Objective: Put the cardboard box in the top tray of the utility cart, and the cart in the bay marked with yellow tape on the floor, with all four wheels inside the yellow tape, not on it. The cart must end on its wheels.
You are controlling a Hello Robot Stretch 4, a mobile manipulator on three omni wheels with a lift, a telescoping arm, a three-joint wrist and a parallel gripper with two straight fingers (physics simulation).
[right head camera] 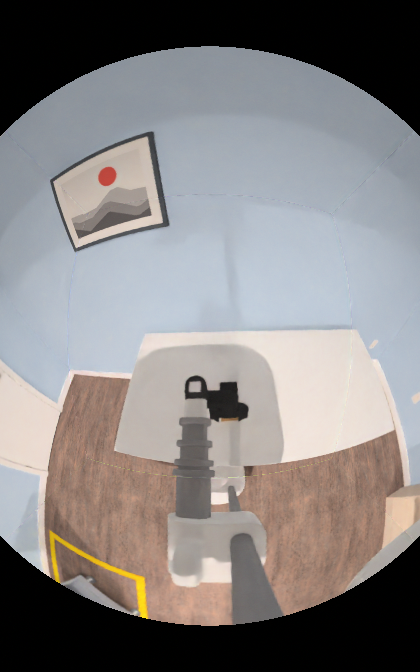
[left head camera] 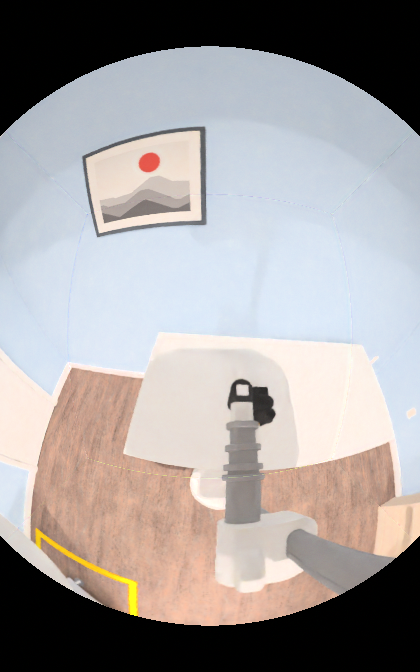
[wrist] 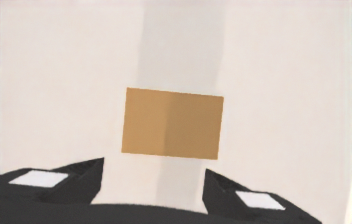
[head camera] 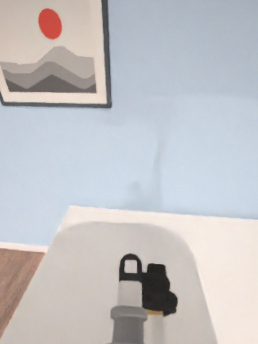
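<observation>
The cardboard box (wrist: 172,123) lies on the white table (wrist: 290,75) (left head camera: 330,390) (right head camera: 320,390), just ahead of my fingers and nearly centred between them in the wrist view. A thin tan strip of the box shows in the head view (head camera: 155,312) and right head view (right head camera: 229,419), mostly hidden under the gripper. My gripper (wrist: 154,178) is open and empty above the table. Yellow tape (left head camera: 132,597) (right head camera: 142,595) outlines the bay on the floor at lower left. A grey part, seemingly of the utility cart (right head camera: 92,593), shows inside the outline; its trays and wheels cannot be made out.
A white rounded object (left head camera: 207,487) stands below the table's near edge. A light wooden piece (left head camera: 397,525) (right head camera: 404,515) stands at the right. The blue wall with a framed picture (head camera: 50,65) rises behind the table. A white door-like panel (right head camera: 25,425) is at the left.
</observation>
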